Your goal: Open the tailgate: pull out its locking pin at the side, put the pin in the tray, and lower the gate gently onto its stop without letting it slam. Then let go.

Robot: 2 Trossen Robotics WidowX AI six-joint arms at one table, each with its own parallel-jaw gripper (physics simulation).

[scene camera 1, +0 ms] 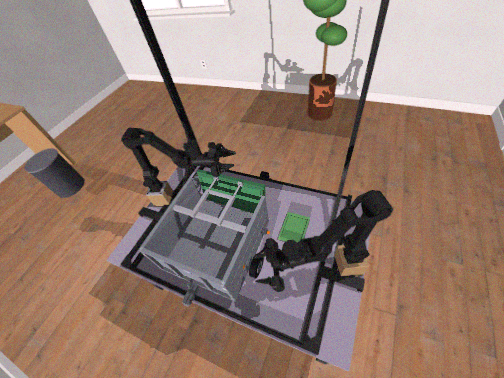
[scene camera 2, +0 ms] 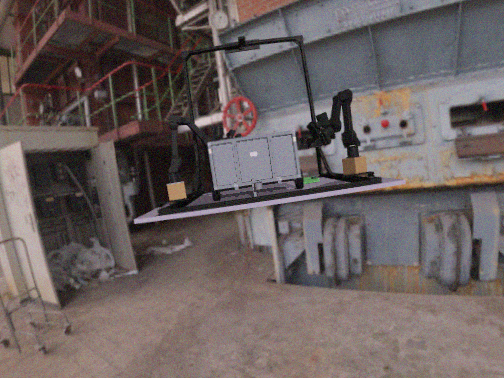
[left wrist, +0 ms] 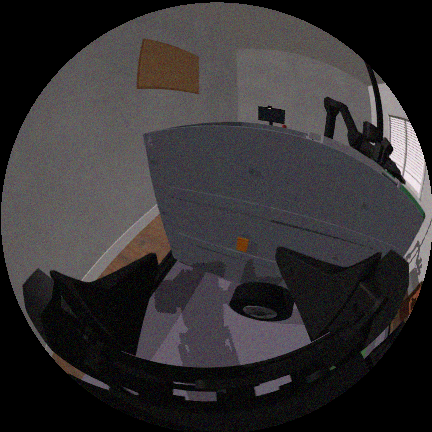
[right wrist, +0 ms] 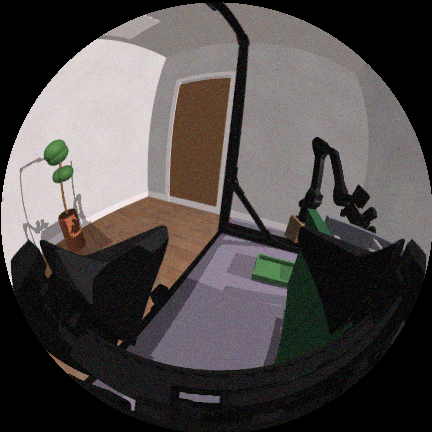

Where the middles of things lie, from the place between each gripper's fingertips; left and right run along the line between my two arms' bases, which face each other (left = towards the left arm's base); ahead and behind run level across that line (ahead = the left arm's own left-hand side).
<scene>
The grey truck bed (scene camera 1: 212,246) lies 35 cm ahead of my right hand, 3 cm to the left of it and 16 cm below it.
Right now the grey truck bed is 25 cm to the right of my left hand, 7 cm behind it and 6 cm below it.
</scene>
